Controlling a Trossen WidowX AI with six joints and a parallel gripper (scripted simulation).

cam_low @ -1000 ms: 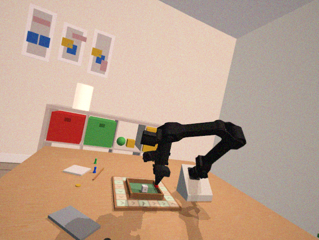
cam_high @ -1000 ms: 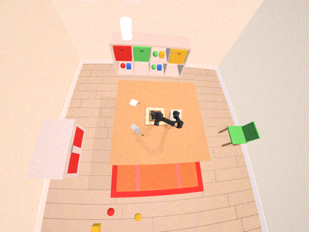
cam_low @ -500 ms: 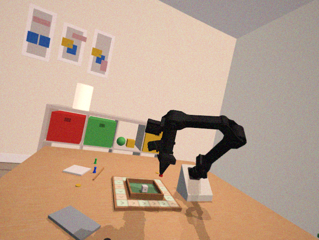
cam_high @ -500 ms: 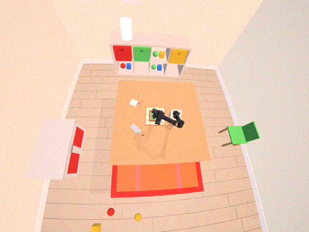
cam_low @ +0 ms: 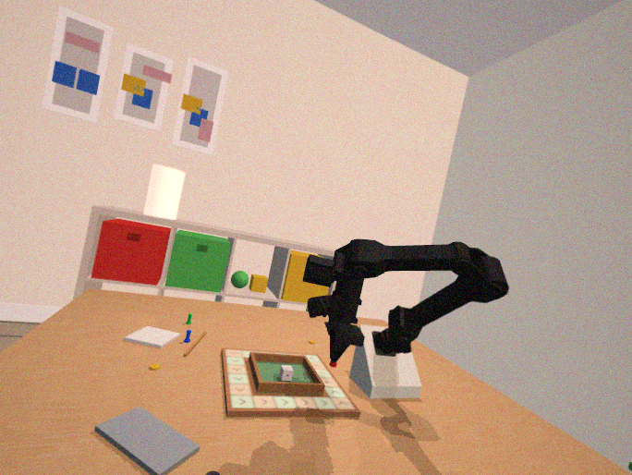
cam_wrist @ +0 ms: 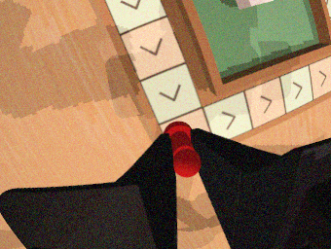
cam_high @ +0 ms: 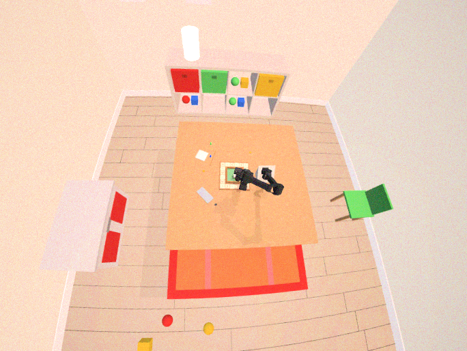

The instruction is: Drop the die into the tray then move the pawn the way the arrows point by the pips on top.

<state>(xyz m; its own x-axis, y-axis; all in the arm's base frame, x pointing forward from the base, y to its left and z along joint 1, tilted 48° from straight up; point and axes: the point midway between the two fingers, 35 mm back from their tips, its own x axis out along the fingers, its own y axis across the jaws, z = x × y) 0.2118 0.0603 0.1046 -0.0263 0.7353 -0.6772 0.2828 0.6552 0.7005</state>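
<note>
Right now the white die is 6 cm ahead of my gripper tip, 11 cm to the right of it and 8 cm below it. The rest, counted from my gripper tip: red pawn: 1 cm above; grey pad: 33 cm ahead, 7 cm to the left, 10 cm below; pencil: 26 cm ahead, 31 cm to the right, 11 cm below.
</note>
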